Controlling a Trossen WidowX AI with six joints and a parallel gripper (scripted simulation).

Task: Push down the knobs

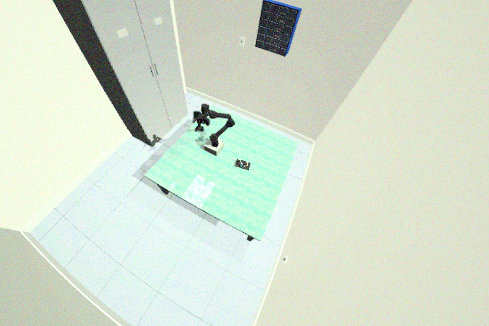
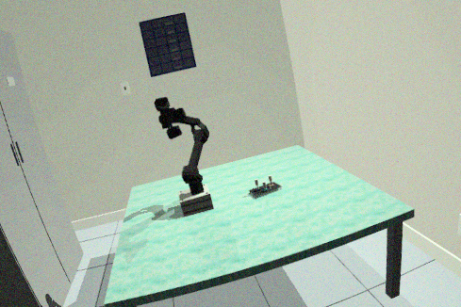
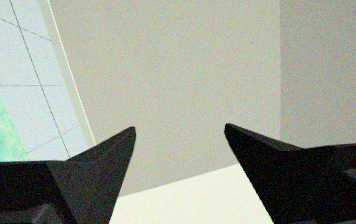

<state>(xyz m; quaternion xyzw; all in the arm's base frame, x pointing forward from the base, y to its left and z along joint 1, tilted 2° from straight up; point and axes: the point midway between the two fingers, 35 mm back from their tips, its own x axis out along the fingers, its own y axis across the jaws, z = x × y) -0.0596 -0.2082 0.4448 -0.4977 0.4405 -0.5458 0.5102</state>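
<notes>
The grey round knob lies 490 mm below my gripper tip, 420 mm ahead of it and 120 mm to the left of it. Also, from my gripper tip: teal potentiometer: 500 mm below, 420 mm ahead, 120 mm to the left.
</notes>
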